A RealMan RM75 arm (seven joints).
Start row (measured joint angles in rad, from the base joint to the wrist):
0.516, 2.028, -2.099, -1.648, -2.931, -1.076, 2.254
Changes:
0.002, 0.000, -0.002, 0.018, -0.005, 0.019, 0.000
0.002, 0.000, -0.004, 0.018, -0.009, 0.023, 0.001
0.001, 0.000, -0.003, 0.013, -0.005, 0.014, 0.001
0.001, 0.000, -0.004, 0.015, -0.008, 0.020, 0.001
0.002, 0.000, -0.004, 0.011, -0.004, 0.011, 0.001
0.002, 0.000, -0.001, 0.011, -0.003, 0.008, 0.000
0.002, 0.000, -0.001, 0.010, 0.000, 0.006, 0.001
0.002, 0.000, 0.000, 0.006, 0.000, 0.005, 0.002
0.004, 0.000, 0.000, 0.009, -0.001, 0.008, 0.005
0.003, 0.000, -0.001, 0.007, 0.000, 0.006, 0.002
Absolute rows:
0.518, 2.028, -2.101, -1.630, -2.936, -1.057, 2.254
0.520, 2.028, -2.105, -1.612, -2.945, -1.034, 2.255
0.521, 2.028, -2.108, -1.599, -2.950, -1.020, 2.256
0.522, 2.028, -2.112, -1.584, -2.958, -1.000, 2.257
0.524, 2.028, -2.116, -1.573, -2.962, -0.989, 2.258
0.526, 2.028, -2.117, -1.562, -2.965, -0.981, 2.258
0.528, 2.028, -2.118, -1.552, -2.965, -0.975, 2.259
0.530, 2.028, -2.118, -1.546, -2.965, -0.970, 2.261
0.534, 2.028, -2.118, -1.537, -2.966, -0.962, 2.266
0.537, 2.028, -2.119, -1.530, -2.966, -0.956, 2.268

